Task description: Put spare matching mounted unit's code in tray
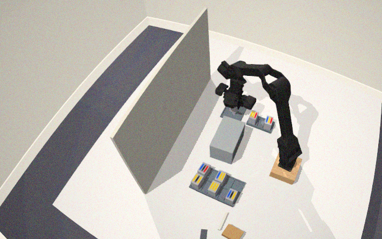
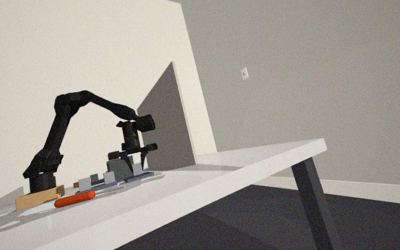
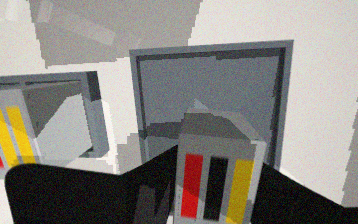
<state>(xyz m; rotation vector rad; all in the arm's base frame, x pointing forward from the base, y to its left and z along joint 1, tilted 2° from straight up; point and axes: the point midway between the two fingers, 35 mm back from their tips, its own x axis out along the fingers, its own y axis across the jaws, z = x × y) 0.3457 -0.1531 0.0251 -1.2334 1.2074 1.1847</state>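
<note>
Now: gripper tip 20 mm below the grey spare. Also, from my gripper tip: grey mounted unit (70 mm behind, 200 mm to the left, 30 mm above); then blue-grey tray (20 mm below); then small rack (140 mm behind, 10 mm to the left, 20 mm below).
</note>
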